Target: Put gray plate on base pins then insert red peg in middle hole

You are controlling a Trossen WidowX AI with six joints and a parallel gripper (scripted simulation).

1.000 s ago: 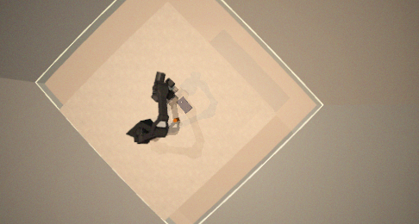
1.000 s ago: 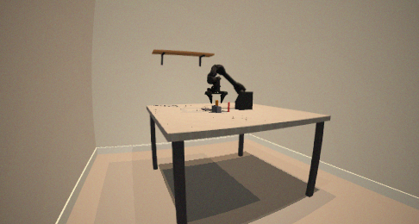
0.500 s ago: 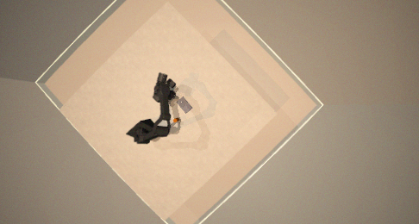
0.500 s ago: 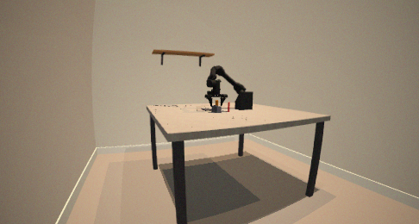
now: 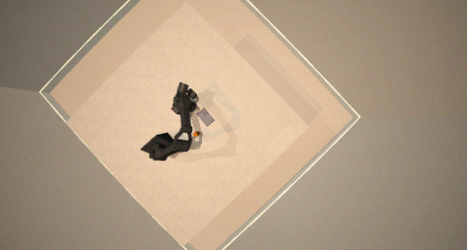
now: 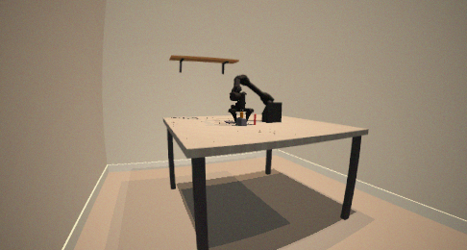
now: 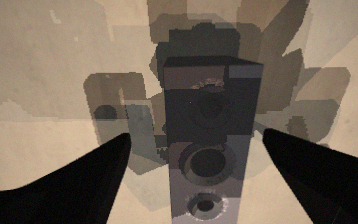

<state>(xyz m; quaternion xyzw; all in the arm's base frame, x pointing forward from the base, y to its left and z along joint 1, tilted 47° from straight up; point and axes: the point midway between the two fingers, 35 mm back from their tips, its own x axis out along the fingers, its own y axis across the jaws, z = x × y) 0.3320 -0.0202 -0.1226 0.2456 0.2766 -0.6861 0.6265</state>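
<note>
Right now my gripper tip is 2 cm below the gray plate. From my gripper tip the other things lie so: base 16 cm to the right, 1 cm below, 1 cm ahead; red peg 10 cm behind, 4 cm to the left, 2 cm above; small orange part 20 cm to the right, 11 cm behind, 2 cm above.
</note>
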